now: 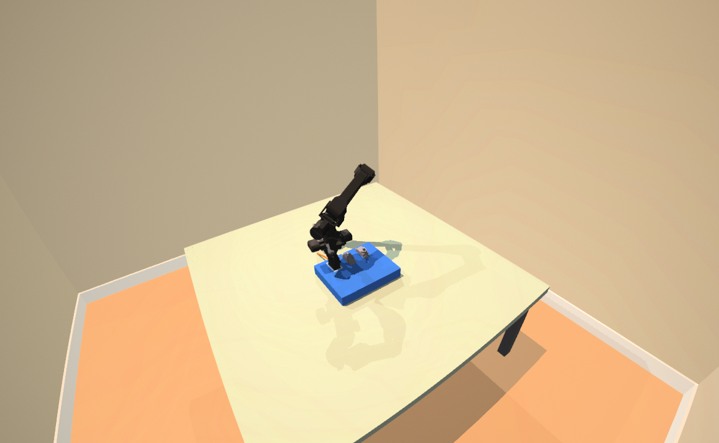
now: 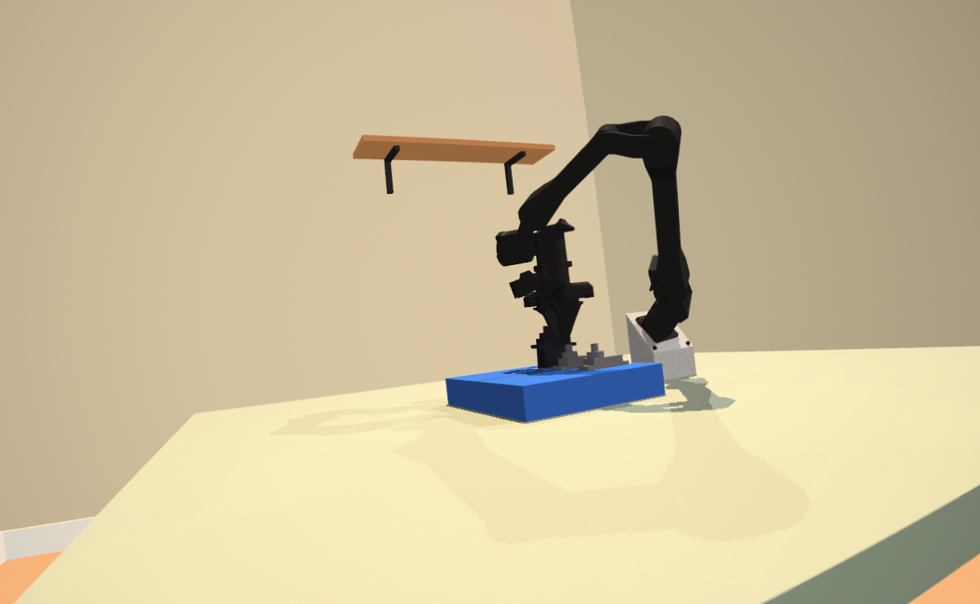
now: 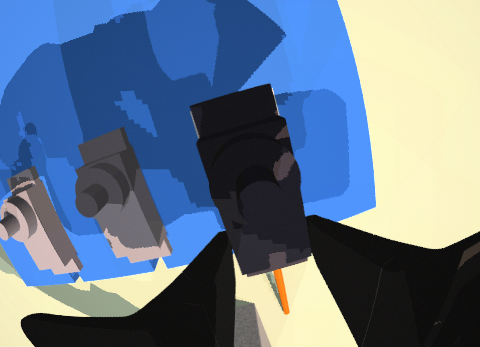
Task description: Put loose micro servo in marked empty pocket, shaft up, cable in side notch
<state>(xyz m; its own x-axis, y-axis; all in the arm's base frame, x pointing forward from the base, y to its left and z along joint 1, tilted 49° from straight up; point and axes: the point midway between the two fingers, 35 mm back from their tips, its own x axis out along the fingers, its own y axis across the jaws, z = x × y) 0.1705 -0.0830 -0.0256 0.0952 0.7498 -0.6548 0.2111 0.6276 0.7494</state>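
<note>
Right now my gripper tip is 13 cm short of the blue deck, 7 cm above it and 6 cm to the right of it.
</note>
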